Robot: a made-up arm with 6 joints.
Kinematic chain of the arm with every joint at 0, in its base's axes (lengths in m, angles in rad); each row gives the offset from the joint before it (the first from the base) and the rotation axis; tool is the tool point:
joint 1: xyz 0 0 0.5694 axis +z
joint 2: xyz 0.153 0 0 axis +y
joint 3: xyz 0 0 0.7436 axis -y
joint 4: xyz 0 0 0.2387 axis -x
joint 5: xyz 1.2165 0 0 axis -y
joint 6: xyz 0.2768 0 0 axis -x
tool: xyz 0 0 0
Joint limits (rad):
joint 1: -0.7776..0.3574
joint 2: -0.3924..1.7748
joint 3: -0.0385..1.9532
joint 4: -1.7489..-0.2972
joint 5: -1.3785..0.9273
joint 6: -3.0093..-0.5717
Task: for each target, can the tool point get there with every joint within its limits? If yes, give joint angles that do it. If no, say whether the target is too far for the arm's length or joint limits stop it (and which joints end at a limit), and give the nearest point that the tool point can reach.
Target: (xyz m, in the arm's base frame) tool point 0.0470 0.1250 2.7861
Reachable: yes | joints -0.1440 0.0321 1.5373 -1.6158 -0.4911 -2.5397
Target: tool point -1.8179 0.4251 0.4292
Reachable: no: joint limits stop it (at a limit: joint 2, joint 3, joint 4, joint 5) | nearest point -1.3846 0.3238 1.9293 | short by 1.565 m
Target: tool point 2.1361 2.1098 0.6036
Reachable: no: too far | nearest point 2.0284 1.0227 0.5972 | short by 1.092 m
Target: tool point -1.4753 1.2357 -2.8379
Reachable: no: too far | nearest point 0.5726 0.3701 -0.9961 | short by 2.887 m
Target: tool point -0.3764 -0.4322 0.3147
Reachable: no: joint limits stop it (at a limit: joint 1, joint 2, joint 3, joint 4, joint 5) | nearest point 0.4519 -0.3333 -0.8084 | short by 1.399 m
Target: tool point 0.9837 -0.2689 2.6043
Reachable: yes | joints -0.3312 0.1924 1.1329 -0.8889 -0.3102 -2.3131
